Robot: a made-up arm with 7 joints. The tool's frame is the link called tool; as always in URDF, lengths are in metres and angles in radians. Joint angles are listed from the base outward.
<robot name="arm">
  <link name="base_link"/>
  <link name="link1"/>
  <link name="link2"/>
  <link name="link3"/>
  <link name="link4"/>
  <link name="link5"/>
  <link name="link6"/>
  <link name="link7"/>
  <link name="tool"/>
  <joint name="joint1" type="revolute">
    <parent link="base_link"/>
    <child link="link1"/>
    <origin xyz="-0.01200 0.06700 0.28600" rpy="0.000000 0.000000 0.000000"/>
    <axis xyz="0 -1 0"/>
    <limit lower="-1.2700" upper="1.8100"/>
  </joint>
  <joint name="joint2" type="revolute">
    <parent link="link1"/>
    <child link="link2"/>
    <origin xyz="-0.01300 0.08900 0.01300" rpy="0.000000 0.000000 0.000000"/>
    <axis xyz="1 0 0"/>
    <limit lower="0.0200" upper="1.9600"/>
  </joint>
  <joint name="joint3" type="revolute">
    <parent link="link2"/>
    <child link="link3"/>
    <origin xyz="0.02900 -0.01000 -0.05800" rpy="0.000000 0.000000 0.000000"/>
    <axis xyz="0 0 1"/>
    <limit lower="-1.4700" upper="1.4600"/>
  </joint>
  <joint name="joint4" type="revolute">
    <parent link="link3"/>
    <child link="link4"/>
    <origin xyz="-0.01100 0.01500 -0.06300" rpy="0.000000 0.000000 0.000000"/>
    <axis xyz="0 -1 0"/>
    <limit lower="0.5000" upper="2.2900"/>
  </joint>
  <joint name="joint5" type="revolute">
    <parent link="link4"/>
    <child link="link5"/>
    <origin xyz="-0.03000 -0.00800 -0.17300" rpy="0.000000 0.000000 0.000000"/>
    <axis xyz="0 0 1"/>
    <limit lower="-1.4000" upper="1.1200"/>
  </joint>
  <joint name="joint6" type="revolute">
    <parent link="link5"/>
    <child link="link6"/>
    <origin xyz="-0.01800 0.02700 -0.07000" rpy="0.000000 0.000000 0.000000"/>
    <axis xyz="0 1 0"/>
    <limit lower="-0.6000" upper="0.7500"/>
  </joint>
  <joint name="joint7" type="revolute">
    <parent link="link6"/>
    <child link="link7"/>
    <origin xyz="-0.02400 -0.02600 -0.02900" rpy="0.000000 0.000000 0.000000"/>
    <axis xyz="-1 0 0"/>
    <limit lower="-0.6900" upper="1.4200"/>
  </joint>
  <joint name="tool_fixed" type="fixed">
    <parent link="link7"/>
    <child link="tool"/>
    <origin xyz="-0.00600 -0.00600 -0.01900" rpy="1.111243 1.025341 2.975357"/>
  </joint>
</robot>
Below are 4 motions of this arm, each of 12 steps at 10 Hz.
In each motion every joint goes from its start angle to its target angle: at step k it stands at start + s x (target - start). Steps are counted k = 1, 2, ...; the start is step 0. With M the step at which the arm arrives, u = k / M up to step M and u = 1 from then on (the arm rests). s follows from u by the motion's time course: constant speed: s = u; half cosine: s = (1 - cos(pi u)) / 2; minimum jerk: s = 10 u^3 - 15 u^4 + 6 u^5.
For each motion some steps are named. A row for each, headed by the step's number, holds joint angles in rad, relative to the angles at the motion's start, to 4 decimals.
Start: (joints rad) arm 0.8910 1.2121 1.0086 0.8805 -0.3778 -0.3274 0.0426
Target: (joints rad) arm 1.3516 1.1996 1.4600 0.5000 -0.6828 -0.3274 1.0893
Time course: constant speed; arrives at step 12
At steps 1, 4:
1: 0.0384 -0.0010 0.0376 -0.0317 -0.0254 0.0000 0.0872
4: 0.1535 -0.0042 0.1505 -0.1268 -0.1017 0.0000 0.3489

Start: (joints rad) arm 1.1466 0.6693 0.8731 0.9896 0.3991 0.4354 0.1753
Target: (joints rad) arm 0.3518 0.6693 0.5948 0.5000 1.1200 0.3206 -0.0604
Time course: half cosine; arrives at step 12
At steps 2, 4, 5, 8, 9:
2: -0.0532 0.0000 -0.0186 -0.0328 0.0483 -0.0077 -0.0158
4: -0.1987 0.0000 -0.0696 -0.1224 0.1802 -0.0287 -0.0589
5: -0.2945 0.0000 -0.1031 -0.1814 0.2672 -0.0425 -0.0873
8: -0.5961 0.0000 -0.2087 -0.3672 0.5407 -0.0861 -0.1768
9: -0.6784 0.0000 -0.2375 -0.4179 0.6153 -0.0980 -0.2012

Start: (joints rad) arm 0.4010 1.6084 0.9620 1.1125 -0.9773 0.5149 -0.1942
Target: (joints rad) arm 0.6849 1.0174 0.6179 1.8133 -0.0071 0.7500 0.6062
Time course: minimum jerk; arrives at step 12
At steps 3, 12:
3: 0.0294 -0.0612 -0.0356 0.0725 0.1004 0.0243 0.0829
12: 0.2839 -0.5910 -0.3441 0.7008 0.9702 0.2351 0.8004

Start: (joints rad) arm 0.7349 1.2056 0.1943 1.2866 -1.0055 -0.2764 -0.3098
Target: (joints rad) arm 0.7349 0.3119 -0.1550 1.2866 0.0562 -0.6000 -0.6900
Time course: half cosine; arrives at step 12
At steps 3, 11, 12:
3: 0.0000 -0.1309 -0.0512 0.0000 0.1555 -0.0474 -0.0557
11: 0.0000 -0.8785 -0.3433 0.0000 1.0436 -0.3181 -0.3737
12: 0.0000 -0.8937 -0.3493 0.0000 1.0617 -0.3236 -0.3802

